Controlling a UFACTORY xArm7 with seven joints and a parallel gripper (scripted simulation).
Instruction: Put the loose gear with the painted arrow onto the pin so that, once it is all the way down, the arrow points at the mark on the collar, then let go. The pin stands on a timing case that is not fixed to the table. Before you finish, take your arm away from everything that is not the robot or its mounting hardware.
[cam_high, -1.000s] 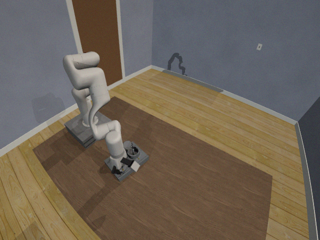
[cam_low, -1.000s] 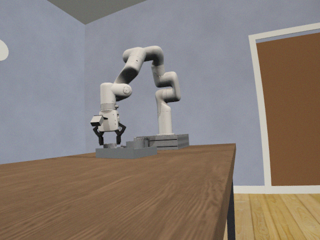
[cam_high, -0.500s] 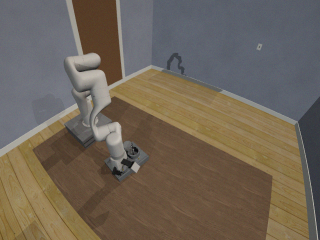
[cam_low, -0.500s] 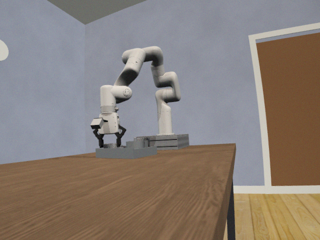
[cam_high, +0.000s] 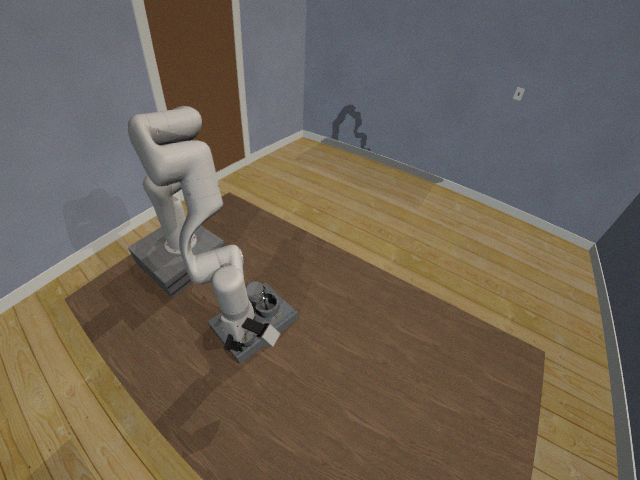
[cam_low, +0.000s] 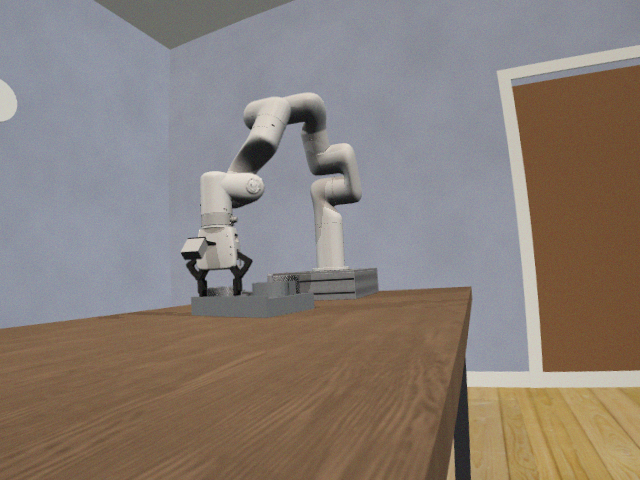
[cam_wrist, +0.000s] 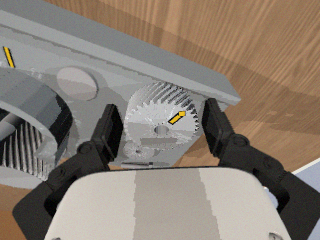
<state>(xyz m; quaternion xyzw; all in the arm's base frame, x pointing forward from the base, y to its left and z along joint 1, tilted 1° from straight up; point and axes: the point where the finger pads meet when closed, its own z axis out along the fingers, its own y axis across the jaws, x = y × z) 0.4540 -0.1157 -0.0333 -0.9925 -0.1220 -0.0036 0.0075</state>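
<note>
Now: the gear right at my hand. The rest, counted from my hand: short peg 11 cm behind, 1 cm to the left, 1 cm below.
</note>
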